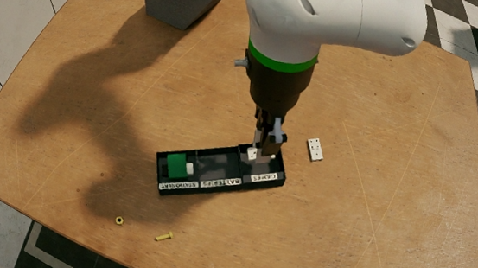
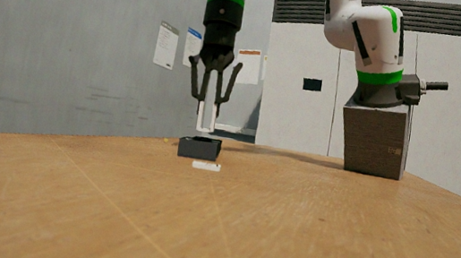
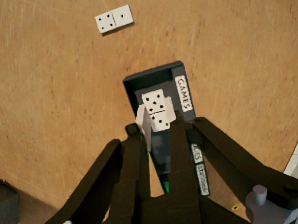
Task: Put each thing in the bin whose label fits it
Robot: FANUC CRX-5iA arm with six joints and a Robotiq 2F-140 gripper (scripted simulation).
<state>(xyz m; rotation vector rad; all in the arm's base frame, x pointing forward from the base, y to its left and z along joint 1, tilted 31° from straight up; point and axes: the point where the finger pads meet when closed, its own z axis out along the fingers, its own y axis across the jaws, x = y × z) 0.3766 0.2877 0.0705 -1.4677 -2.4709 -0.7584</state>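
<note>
Right now the white die-like block is 90 mm behind my hand, 100 mm to the left of it and 90 mm below it. From my hand the other things lie so: yellow bolt: 220 mm ahead, 100 mm to the right, 90 mm below; flat green block: 80 mm ahead, 140 mm to the right, 70 mm below; black three-part bin tray: 50 mm ahead, 70 mm to the right, 70 mm below.
</note>
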